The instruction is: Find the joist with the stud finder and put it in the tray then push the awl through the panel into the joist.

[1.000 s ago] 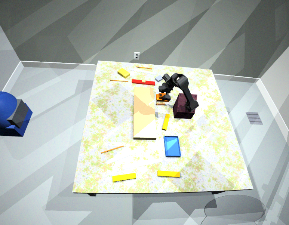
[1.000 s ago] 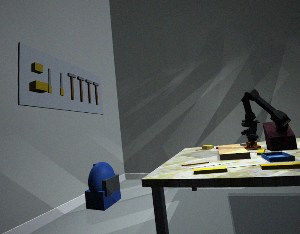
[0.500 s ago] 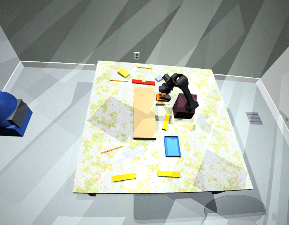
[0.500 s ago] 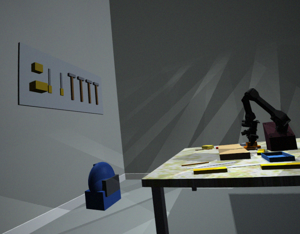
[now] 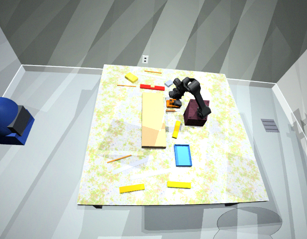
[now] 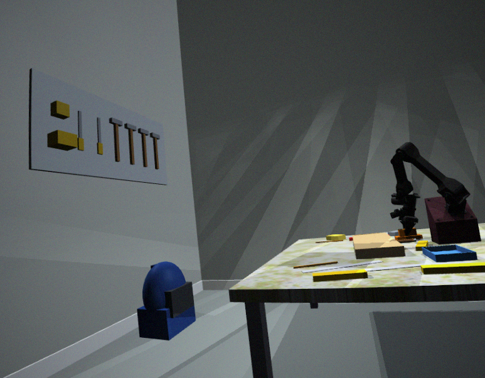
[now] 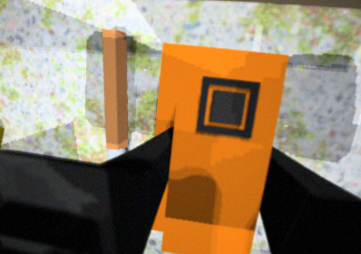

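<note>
My gripper tip is 7 cm to the right of the awl, 2 cm above it and 1 cm past it. From my gripper tip the other things lie so: square indicator light (3 cm above, 2 cm ahead); then grey block (26 cm to the right, 2 cm below, 1 cm behind); then orange stud finder (2 cm above, 1 cm ahead).
</note>
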